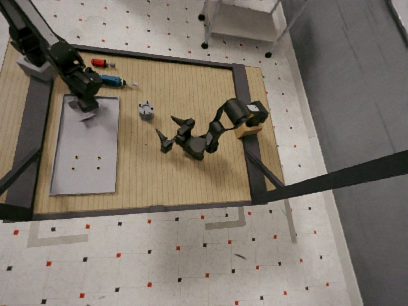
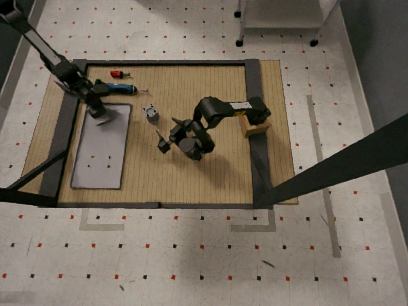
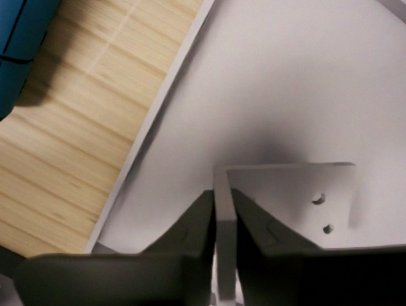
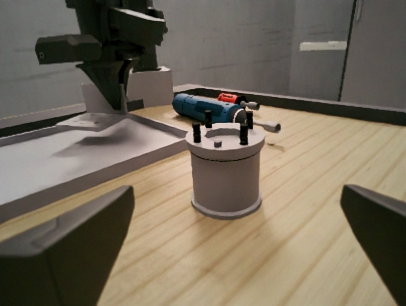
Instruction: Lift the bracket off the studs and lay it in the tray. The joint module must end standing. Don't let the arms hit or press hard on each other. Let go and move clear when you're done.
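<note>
My left gripper is shut on the upright wall of the grey L-shaped bracket. The bracket's holed plate is roughly level, low over the back end of the grey tray, and casts a shadow on it. The joint module stands upright on the wood, its black studs bare. My right gripper is wide open and empty, apart from the module.
A blue driver and a red screwdriver lie behind the tray. Several small brass pieces show near the tray's front. The arms are well apart, with the module between their grippers.
</note>
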